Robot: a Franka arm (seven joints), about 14 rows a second.
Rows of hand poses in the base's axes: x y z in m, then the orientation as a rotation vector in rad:
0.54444 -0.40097 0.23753 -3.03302 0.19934 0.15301
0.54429 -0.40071 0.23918 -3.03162 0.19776 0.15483
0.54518 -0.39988 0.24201 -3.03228 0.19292 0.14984
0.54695 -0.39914 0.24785 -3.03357 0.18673 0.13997
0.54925 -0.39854 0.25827 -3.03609 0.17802 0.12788
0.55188 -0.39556 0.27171 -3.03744 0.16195 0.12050
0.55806 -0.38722 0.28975 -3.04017 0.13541 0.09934
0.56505 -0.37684 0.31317 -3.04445 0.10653 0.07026
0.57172 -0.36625 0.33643 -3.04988 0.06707 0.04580
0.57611 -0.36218 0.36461 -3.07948 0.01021 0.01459
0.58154 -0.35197 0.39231 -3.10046 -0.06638 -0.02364
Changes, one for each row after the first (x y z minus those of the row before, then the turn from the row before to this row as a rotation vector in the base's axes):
-0.00015 0.00026 0.00165 0.00153 0.00110 0.00096
0.00089 0.00083 0.00283 -0.00017 -0.00344 0.00303
0.00177 0.00074 0.00584 -0.00067 -0.00667 0.00380
0.00230 0.00060 0.01042 -0.00171 -0.00817 0.00547
0.00263 0.00298 0.01344 -0.00003 -0.00537 0.01033
0.00618 0.00834 0.01804 -0.00078 -0.01472 0.01680
0.00699 0.01038 0.02342 -0.00261 -0.01992 0.01816
0.00667 0.01059 0.02326 -0.00385 -0.01716 0.02524
0.00439 0.00407 0.02818 -0.02848 -0.02158 0.03678
0.00543 0.01021 0.02770 -0.02156 -0.02617 0.04875

